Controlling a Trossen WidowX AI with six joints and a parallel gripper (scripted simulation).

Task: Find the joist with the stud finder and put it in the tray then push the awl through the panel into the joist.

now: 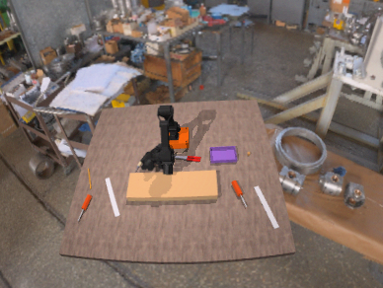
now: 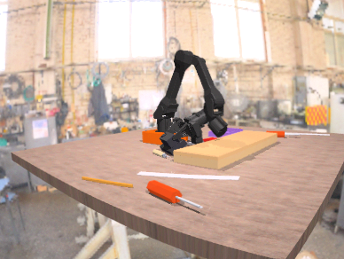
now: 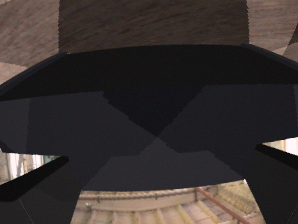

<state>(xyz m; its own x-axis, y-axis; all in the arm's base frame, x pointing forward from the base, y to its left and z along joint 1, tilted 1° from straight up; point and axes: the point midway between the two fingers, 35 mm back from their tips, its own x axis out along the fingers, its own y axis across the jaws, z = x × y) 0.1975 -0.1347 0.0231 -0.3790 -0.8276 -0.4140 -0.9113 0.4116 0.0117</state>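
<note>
The black stud finder is 10 mm to the left of my gripper tip, 10 mm below it and 10 mm behind it. The rest, counted from my gripper tip: purple tray 480 mm to the left, 50 mm below, 50 mm behind; then awl 60 mm to the right, 50 mm below, 20 mm ahead; then yellow pencil 390 mm to the right, 130 mm ahead, 60 mm below.
</note>
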